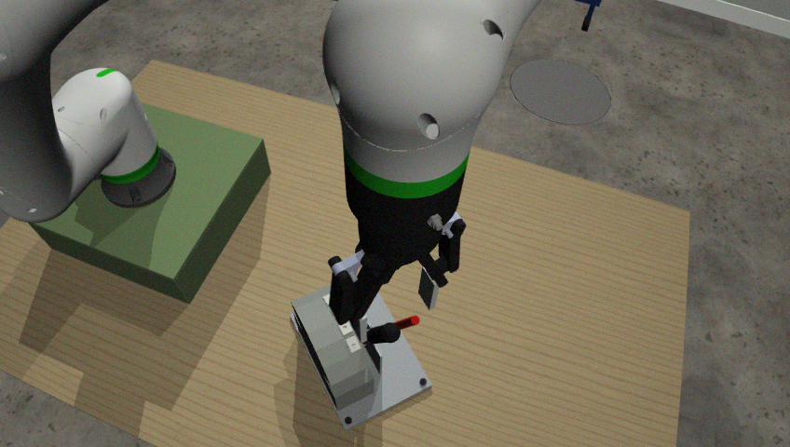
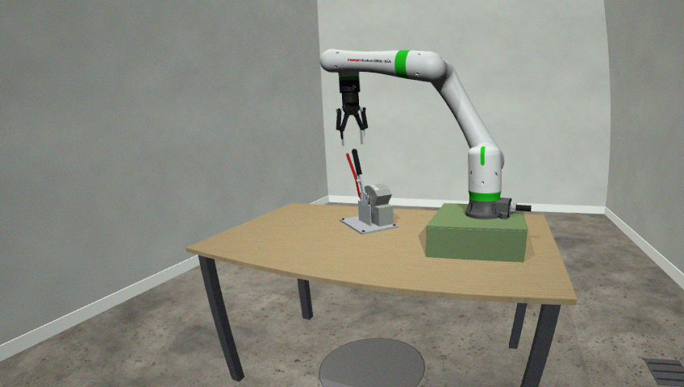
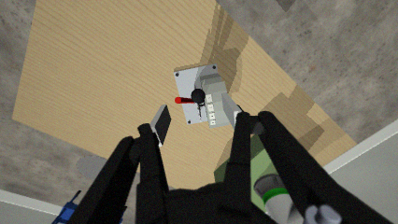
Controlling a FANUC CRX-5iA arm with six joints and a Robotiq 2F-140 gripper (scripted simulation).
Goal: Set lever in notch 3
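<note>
Now: the red bar 180 mm below my hand, 40 mm to the left of it and 30 mm behind it.
</note>
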